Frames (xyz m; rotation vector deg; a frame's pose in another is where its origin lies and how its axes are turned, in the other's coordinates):
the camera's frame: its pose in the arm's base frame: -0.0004 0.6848 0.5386 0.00 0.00 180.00
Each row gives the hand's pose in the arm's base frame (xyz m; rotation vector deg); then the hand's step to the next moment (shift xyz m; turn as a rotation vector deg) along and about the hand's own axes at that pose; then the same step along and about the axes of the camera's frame.
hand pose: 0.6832 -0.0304 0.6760 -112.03 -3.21 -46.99
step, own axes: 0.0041 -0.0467 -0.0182 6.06 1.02 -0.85
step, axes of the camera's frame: 0.0234 -0.0086 0.0437 -4.61 2.99 2.89
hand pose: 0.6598 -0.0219 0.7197 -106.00 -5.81 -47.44
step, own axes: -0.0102 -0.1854 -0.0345 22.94 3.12 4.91
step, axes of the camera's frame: 0.1047 -0.0553 0.1472 -21.11 4.10 9.88
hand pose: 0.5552 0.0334 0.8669 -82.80 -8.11 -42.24
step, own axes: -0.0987 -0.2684 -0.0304 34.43 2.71 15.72
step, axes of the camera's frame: 0.2300 -0.0217 0.1713 -33.45 -1.69 17.83
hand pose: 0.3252 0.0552 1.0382 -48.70 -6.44 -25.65
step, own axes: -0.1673 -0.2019 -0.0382 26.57 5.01 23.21
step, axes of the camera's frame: 0.2397 0.0879 0.0707 -27.95 -11.25 19.03
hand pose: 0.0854 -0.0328 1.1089 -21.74 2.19 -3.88
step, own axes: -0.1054 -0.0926 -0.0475 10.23 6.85 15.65
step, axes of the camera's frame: 0.1129 0.0956 -0.0071 -11.38 -11.37 11.73
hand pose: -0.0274 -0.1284 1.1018 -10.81 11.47 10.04
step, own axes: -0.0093 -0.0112 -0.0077 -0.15 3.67 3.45
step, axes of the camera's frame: 0.0082 0.0138 -0.0035 0.22 -4.23 2.74
